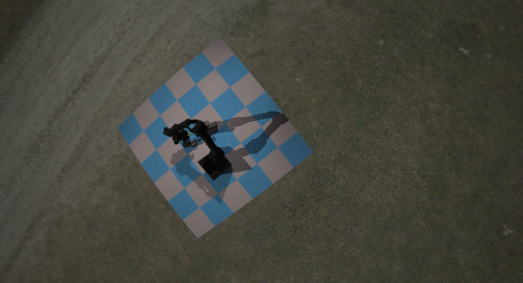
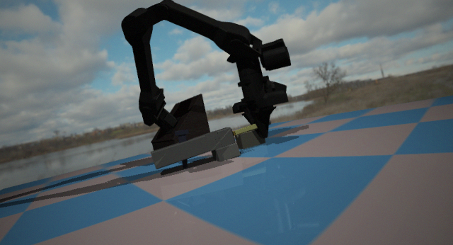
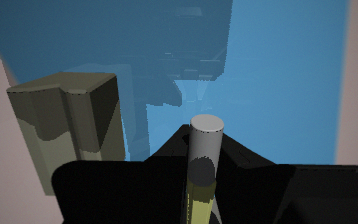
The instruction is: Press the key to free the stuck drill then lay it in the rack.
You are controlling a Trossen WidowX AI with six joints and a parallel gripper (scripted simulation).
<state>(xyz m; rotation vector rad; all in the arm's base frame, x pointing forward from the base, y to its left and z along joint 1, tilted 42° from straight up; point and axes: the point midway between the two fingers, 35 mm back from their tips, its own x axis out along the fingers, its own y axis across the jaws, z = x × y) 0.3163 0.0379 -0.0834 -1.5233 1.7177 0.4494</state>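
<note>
My gripper tip is now 10 mm past the yellow drill, 40 mm to the left of it and 30 mm below it. Also, from my gripper tip: small dark blue key (60 mm behind, 180 mm to the right, 30 mm above); then long grey housing (50 mm behind, 160 mm to the right, 10 mm above).
</note>
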